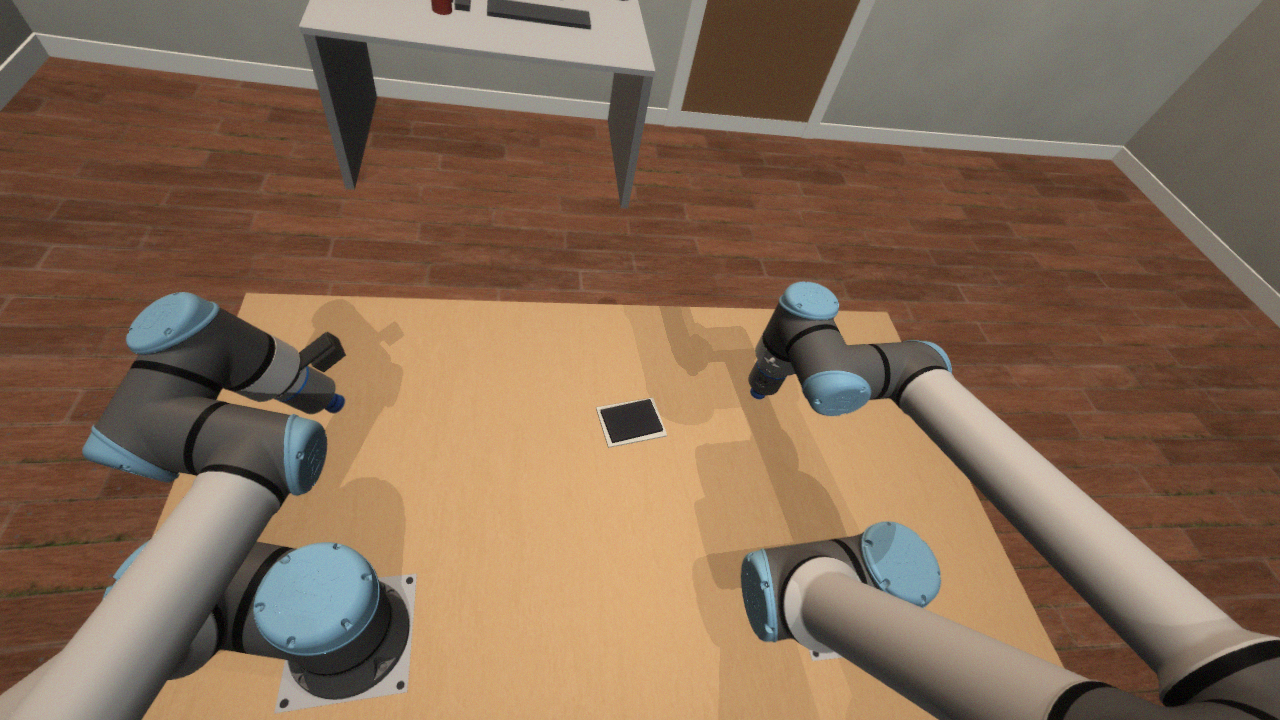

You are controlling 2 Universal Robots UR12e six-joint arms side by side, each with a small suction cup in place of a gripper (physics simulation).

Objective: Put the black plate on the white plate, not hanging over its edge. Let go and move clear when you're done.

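Places are measured from the left arm's base along level axes (x left, y ahead, z down), in centimetres.
Where they show: left hand at its tool point: (336,404).
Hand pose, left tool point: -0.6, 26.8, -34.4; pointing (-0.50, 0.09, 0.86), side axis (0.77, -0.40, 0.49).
Note:
After its pixels a point has its place, as x, y, z.
The black plate (631,420) @[-56.5, 41.1, -1.5] lies flat on the white plate (610,439) @[-51.0, 36.7, -0.6] near the middle of the table, within its edge. A thin white rim shows around the black plate. My left gripper (335,402), a small blue suction cup, is at the left, well apart from the plates, with nothing on it. My right gripper (758,394), also a blue suction cup, is to the right of the plates, apart from them, with nothing on it.
The wooden table (501,537) @[-25.8, 15.6, 0.0] carries both arm bases. The left base (335,617) @[-3.1, -3.9, -26.5] stands at the front left, the right base at the front right. A white desk (474,44) stands on the floor behind the table.

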